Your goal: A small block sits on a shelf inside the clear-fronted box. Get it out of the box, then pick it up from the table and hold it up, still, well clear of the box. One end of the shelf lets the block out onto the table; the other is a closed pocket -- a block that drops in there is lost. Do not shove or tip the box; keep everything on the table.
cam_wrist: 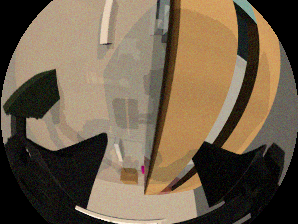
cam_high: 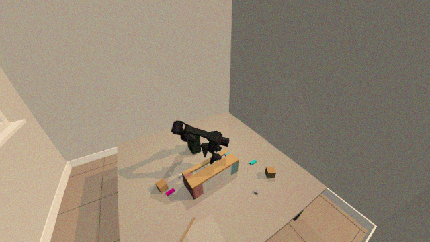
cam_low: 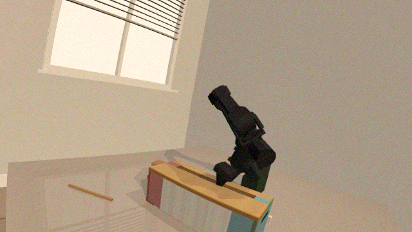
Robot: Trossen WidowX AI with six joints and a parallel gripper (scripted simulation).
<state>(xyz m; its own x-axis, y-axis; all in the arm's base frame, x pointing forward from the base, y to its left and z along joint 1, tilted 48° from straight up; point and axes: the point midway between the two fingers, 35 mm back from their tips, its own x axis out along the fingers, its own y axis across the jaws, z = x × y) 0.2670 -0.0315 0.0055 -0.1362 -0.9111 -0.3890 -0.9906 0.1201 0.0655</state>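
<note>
My gripper tip is now 40 mm short of the long box, 20 mm to the left of it and 40 mm above it. Also, from my gripper tip: magenta piece 320 mm to the right, 100 mm below; then grey piece 360 mm ahead, 140 mm to the left, 100 mm below; then teal piece 170 mm ahead, 330 mm to the left, 100 mm below.
</note>
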